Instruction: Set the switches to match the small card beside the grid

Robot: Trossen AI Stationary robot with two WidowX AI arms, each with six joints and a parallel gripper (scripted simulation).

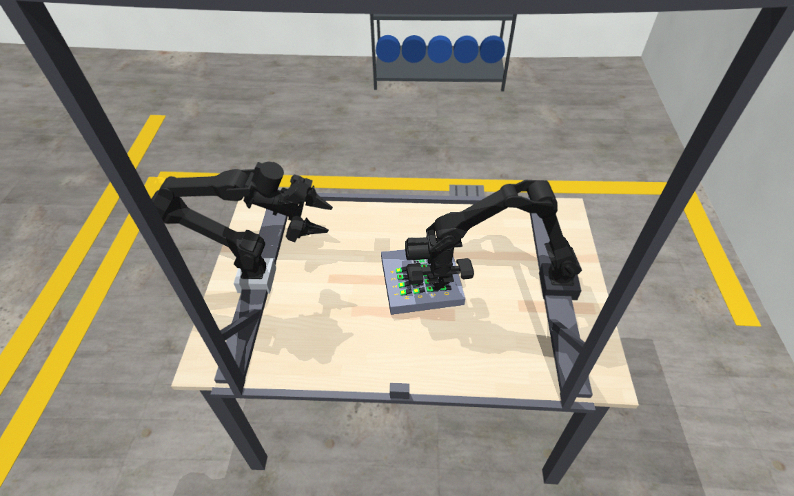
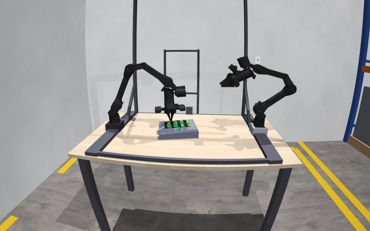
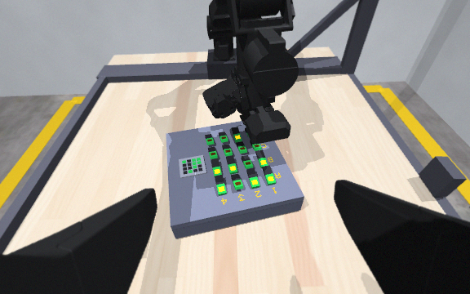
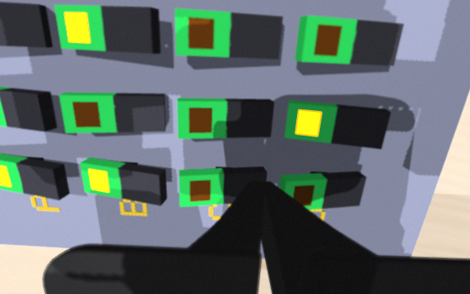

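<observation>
Now: the switch d2 40 mm below my right hand, 30 mm ahead of it and 20 mm to the right of it. Also, from my right hand: switch b4 (70 mm to the left, 70 mm ahead, 30 mm below); then switch d4 (90 mm ahead, 30 mm below, 10 mm to the right); then switch c4 (80 mm ahead, 30 mm to the left, 30 mm below).
</observation>
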